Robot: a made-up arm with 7 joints.
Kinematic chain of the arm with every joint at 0, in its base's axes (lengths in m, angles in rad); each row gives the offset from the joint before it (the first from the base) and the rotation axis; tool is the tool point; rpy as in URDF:
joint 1: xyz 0.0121 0.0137 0.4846 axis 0 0.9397 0.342
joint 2: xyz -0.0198 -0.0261 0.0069 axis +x
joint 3: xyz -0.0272 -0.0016 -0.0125 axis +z
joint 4: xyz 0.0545 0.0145 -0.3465 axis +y
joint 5: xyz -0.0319 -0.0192 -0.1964 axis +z
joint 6: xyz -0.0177 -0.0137 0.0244 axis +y
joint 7: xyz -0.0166 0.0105 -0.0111 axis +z
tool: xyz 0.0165 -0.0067 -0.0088 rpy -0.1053 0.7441 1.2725
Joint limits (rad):
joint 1: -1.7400..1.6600
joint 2: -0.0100..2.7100
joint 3: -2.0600..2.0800
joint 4: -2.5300..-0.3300
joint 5: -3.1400..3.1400
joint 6: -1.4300..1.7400
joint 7: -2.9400..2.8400
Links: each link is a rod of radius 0.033 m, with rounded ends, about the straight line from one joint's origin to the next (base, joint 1, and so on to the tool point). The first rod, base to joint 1, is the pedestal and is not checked.
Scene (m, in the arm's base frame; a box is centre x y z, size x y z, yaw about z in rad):
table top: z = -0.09
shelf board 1: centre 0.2 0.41 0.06 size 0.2 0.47 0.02 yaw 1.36
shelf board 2: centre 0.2 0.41 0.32 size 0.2 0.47 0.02 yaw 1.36
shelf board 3: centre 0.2 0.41 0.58 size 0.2 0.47 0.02 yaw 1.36
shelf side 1: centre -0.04 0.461 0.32 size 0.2 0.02 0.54 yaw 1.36
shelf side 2: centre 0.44 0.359 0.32 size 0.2 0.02 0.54 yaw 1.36
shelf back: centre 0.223 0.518 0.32 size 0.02 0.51 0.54 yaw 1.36
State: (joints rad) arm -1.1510 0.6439 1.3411 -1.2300 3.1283 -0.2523 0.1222
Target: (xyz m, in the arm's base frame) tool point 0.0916 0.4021 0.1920
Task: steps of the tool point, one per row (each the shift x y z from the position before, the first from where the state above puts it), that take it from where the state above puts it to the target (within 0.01 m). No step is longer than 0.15 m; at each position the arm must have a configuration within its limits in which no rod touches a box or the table.
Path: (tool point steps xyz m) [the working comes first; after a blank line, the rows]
Joints at the target: -0.4171 0.5257 1.7669 -1.0935 3.1400 -0.2614 0.0908
Straight joint move there: touches shelf board 2.

1: -0.0042 -0.0510 0.0034
2: -0.0118 -0.0579 0.0007
3: -0.0205 -0.0618 -0.0042
4: -0.0439 0.0288 -0.1086
5: -0.0826 0.0084 -0.0959
6: -0.1126 -0.0170 -0.0672
7: 0.0115 0.0552 -0.0094
8: 0.0111 0.0513 -0.0029
9: 0.0102 0.0463 0.0033
10: 0.0086 0.0404 0.0090

